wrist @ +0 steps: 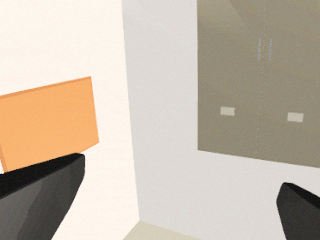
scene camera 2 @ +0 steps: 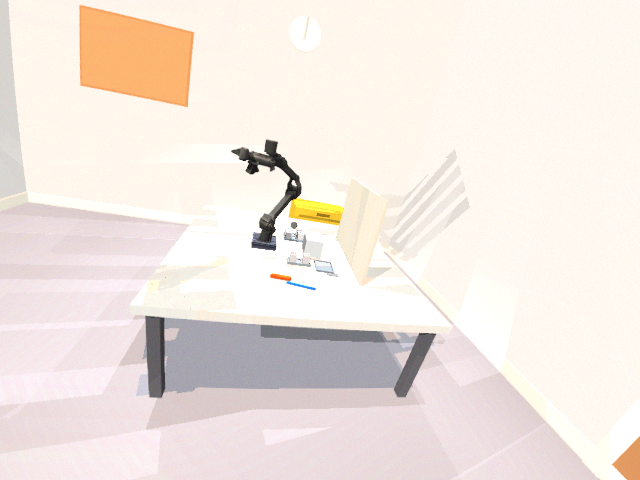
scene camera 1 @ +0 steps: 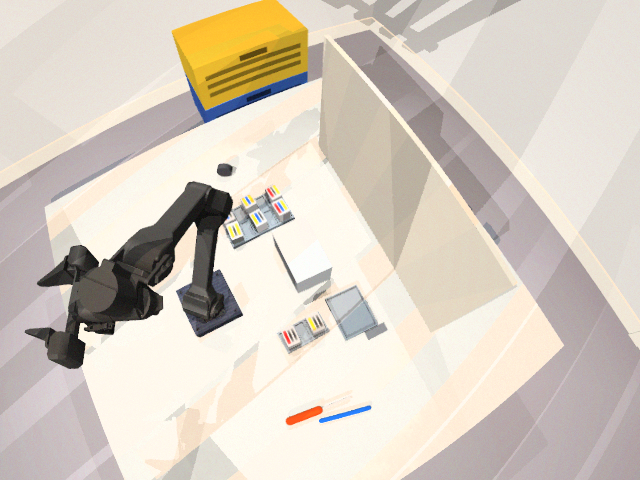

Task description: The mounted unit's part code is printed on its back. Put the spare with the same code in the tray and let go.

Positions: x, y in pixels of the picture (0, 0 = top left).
Labels:
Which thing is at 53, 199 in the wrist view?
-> The gripper.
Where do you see a grey tray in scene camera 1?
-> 349, 308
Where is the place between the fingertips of the gripper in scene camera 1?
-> At 32, 307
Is the gripper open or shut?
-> Open.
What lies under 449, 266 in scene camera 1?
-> A tall beige panel.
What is the gripper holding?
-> Nothing.

